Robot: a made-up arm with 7 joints.
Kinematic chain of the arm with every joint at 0, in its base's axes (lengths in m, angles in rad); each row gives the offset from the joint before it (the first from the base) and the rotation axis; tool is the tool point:
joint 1: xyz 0 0 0.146 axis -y
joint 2: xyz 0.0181 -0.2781 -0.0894 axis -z
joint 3: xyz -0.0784 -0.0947 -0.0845 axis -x
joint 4: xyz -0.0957 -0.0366 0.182 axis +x
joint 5: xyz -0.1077 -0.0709 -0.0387 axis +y
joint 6: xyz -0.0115 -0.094 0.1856 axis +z
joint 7: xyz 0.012 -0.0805 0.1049 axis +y
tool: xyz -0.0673 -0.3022 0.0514
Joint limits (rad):
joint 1: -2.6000..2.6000
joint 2: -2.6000..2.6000
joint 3: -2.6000..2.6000
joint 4: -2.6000..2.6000
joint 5: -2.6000..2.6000
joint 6: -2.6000..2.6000
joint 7: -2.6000..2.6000
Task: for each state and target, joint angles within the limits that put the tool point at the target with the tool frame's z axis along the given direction. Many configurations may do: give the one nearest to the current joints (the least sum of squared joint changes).
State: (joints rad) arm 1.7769 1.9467 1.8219 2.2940 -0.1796 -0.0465 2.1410
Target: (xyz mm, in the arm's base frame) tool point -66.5 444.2 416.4 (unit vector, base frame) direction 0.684 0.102 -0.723
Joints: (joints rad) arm 2.2027 2.4699 1.9331 2.0923 -0.4113 -0.8301 1.8709
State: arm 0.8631 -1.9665 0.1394 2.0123 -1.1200 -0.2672 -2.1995
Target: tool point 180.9 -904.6 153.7 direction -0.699 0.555 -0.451
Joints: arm 1.3348 -2.2466 -0.1197 2.3481 -1.4754 -0.5325 -2.5980
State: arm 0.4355 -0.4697 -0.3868 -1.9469 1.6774 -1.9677 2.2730
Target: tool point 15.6 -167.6 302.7 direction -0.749 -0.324 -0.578
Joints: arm 1.2269 -1.1285 -0.6735 -2.1617 2.0824 -2.0367 2.6000
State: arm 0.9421 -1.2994 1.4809 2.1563 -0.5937 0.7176 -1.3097
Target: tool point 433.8 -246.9 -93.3 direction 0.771 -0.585 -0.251
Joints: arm 0.5263 -1.6021 1.3298 2.4123 0.2335 0.8933 -1.5373
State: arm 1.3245 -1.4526 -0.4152 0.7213 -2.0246 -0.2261 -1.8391
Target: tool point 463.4 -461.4 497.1 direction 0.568 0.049 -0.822
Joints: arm 2.0131 -1.5536 0.0528 0.7020 -2.4237 -0.9414 -1.0181
